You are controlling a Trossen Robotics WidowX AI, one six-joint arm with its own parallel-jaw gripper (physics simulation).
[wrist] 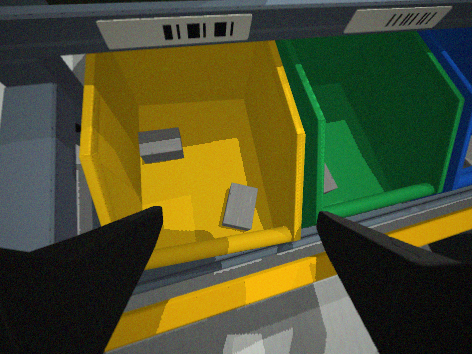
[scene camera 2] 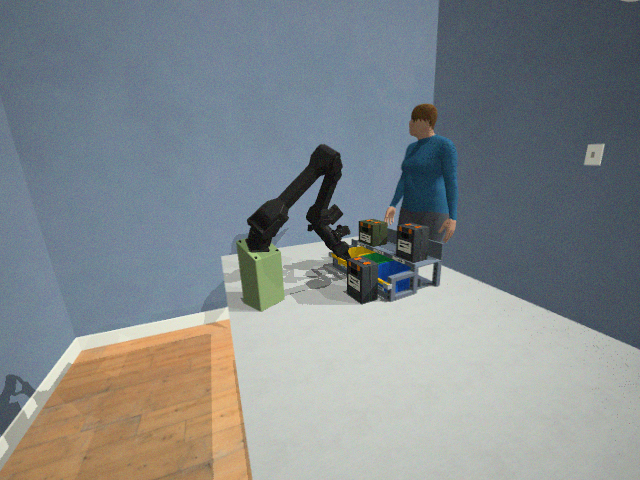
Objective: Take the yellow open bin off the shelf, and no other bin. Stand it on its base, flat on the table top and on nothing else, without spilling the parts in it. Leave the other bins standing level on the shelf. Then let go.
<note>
I see my gripper [wrist: 241, 216], a yellow open bin [wrist: 238, 121], a green bin [wrist: 381, 112], a grey part [wrist: 160, 145] and a grey part [wrist: 239, 212].
</note>
